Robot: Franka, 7 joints.
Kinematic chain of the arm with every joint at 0, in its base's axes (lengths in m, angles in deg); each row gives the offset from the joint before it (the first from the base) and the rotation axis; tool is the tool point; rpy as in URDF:
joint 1: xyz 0 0 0.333 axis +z
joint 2: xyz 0 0 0 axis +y
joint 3: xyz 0 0 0.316 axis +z
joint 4: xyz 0.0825 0 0 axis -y
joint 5: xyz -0.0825 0 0.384 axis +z
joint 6: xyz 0 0 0 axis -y
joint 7: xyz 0.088 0 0 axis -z
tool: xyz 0 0 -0.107 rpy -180 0 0
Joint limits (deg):
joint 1: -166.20..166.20
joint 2: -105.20..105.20
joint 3: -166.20..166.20
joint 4: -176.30..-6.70
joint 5: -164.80..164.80
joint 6: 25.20..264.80
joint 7: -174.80..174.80
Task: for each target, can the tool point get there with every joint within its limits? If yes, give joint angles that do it. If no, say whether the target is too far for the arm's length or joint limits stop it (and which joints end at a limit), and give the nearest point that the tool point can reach.
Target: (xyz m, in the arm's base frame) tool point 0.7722 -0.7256 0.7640
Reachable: no: too far | nearest point 0.5791 -0.5442 0.6562 | short by 0.286 m
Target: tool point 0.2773 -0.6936 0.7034
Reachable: yes | joints 78.38 -48.82 -107.61 -50.31 91.55 141.04 -17.67
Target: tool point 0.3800 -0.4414 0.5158
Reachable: yes | joints -106.14 50.47 86.97 -76.68 -15.18 60.28 -33.98
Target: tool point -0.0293 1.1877 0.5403
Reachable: no: too far | nearest point -0.0208 0.8449 0.4805 | short by 0.348 m
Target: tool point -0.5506 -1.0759 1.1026
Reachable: no: too far | nearest point -0.3297 -0.6442 0.7938 | short by 0.575 m
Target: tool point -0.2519 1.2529 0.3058
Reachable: no: too far | nearest point -0.1691 0.8409 0.3147 | short by 0.420 m
